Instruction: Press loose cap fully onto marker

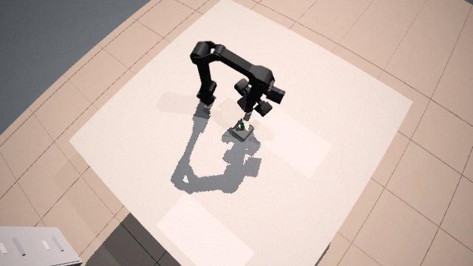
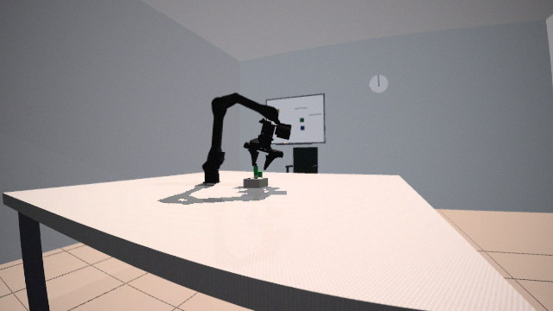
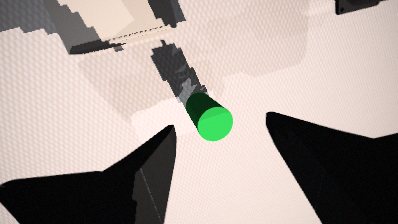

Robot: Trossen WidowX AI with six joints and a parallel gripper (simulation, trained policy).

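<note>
My gripper tip is now 40 mm above the green cap and 10 mm to the right of it. From my gripper tip the other things lie so: holder block 100 mm to the right, 50 mm below, 40 mm ahead.
</note>
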